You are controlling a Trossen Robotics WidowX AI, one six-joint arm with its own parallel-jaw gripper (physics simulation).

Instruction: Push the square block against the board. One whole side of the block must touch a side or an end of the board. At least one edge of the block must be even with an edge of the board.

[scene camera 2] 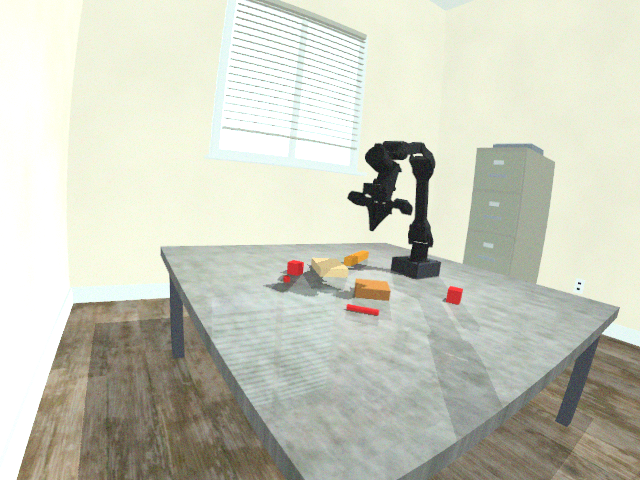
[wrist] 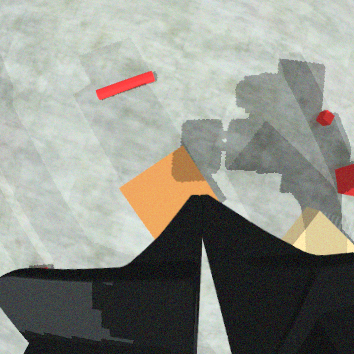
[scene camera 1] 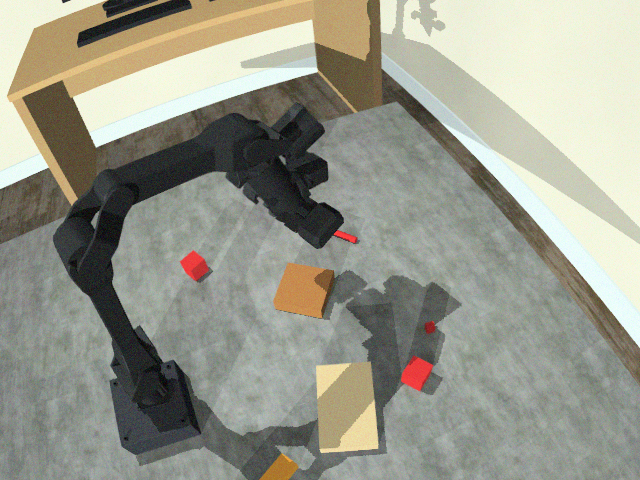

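Pixels of known places: gripper, between the fingertips: (scene camera 2: pixel 371 231) (wrist: pixel 198 202); arm's base, origin of its link: (scene camera 2: pixel 418 260) (scene camera 1: pixel 150 391).
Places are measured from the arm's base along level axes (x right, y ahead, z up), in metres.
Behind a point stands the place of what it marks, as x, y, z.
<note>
The square block, orange-brown (scene camera 1: pixel 303 290) {-0.130, 0.335, -0.027} (scene camera 2: pixel 371 289) {-0.177, 0.371, -0.028} (wrist: pixel 150 197) {-0.165, 0.330, -0.027}, lies flat on the grey table. The pale yellow board (scene camera 1: pixel 342 408) {0.130, 0.319, -0.027} (scene camera 2: pixel 327 266) {0.081, 0.361, -0.027} (wrist: pixel 325 237) {0.094, 0.364, -0.027} lies flat, below and right of the block in scene camera 1. A clear gap separates them, and the block is turned a little relative to the board. My gripper (scene camera 2: pixel 372 228) {-0.139, 0.367, 0.131} (wrist: pixel 198 202) {-0.139, 0.367, 0.131} is shut and empty, held well above the table. In the wrist view its fingertips overlap the near part of the block and hide it. In scene camera 1 the fingertips cannot be made out.
A red rod (scene camera 1: pixel 345 237) {-0.238, 0.465, -0.045} (scene camera 2: pixel 362 310) {-0.261, 0.462, -0.049} (wrist: pixel 126 85) {-0.252, 0.456, -0.044} lies beyond the block. A red cube (scene camera 1: pixel 416 373) {0.123, 0.460, -0.016} (scene camera 2: pixel 295 267) {0.096, 0.476, -0.030} (wrist: pixel 346 181) {0.099, 0.455, -0.035} and a tiny red cube (scene camera 1: pixel 430 327) {0.038, 0.532, -0.040} (scene camera 2: pixel 286 279) {0.026, 0.538, -0.047} (wrist: pixel 325 118) {0.030, 0.529, -0.040} lie near the board. Another red cube (scene camera 1: pixel 194 265) {-0.270, 0.135, -0.016} (scene camera 2: pixel 454 295) {-0.298, 0.148, -0.031} and an orange bar (scene camera 1: pixel 279 467) {0.196, 0.185, -0.025} (scene camera 2: pixel 356 258) {0.206, 0.147, -0.033} lie apart.
</note>
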